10 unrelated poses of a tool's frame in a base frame.
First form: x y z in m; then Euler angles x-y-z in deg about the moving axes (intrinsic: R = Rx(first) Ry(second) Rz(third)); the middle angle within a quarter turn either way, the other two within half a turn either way.
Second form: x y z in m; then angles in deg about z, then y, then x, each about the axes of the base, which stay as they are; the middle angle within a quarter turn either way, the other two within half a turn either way. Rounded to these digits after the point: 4 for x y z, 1 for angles.
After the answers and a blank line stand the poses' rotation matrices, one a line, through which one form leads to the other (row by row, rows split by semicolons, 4 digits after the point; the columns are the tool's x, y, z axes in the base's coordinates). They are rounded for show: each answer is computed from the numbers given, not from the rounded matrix.
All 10 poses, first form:
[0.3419 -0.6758 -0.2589 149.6 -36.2 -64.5]
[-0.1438 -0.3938 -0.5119 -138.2 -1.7 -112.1]
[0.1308 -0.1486 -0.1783 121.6 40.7 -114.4]
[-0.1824 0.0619 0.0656 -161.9 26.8 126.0]
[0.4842 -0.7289 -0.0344 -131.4 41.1 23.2]
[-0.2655 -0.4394 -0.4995 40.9 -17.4 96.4]
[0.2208 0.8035 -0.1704 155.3 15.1 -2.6]
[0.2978 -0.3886 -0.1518 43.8 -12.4 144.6]
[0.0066 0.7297 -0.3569 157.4 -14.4 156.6]
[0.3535 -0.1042 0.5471 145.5 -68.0 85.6]
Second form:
[0.3419 -0.6758 -0.2589 -64.5 -36.2 149.6]
[-0.1438 -0.3938 -0.5119 -112.1 -1.7 -138.2]
[0.1308 -0.1486 -0.1783 -114.4 40.7 121.6]
[-0.1824 0.0619 0.0656 126.0 26.8 -161.9]
[0.4842 -0.7289 -0.0344 23.2 41.1 -131.4]
[-0.2655 -0.4394 -0.4995 96.4 -17.4 40.9]
[0.2208 0.8035 -0.1704 -2.6 15.1 155.3]
[0.2978 -0.3886 -0.1518 144.6 -12.4 43.8]
[0.0066 0.7297 -0.3569 156.6 -14.4 157.4]
[0.3535 -0.1042 0.5471 85.6 -68.0 145.5]

0.3474 0.7284 -0.5906; 0.6498 -0.6411 -0.4083; -0.6760 -0.2419 -0.6960
-0.3761 0.9261 -0.0297; 0.6833 0.2988 0.6662; 0.6259 0.2303 -0.7451
-0.3132 0.6904 0.6521; 0.2477 0.7223 -0.6457; -0.9168 -0.0407 -0.3973
-0.5246 -0.7221 0.4509; -0.6866 0.6720 0.2773; -0.5032 -0.1641 -0.8484
0.6926 -0.2969 0.6574; -0.7137 -0.4136 0.5653; 0.1041 -0.8607 -0.4983
-0.1064 -0.9483 -0.2990; 0.7730 0.1103 -0.6248; 0.6255 -0.2976 0.7213
0.9645 0.0438 0.2605; 0.1500 -0.9026 -0.4034; 0.2175 0.4282 -0.8771
-0.7961 -0.5658 -0.2147; 0.5393 -0.5022 -0.6760; 0.2746 -0.6540 0.7049
-0.8889 -0.3847 -0.2487; -0.2789 0.8852 -0.3722; 0.3633 -0.2615 -0.8942
0.0287 -0.3735 -0.9272; -0.8620 0.4604 -0.2122; 0.5061 0.8053 -0.3087

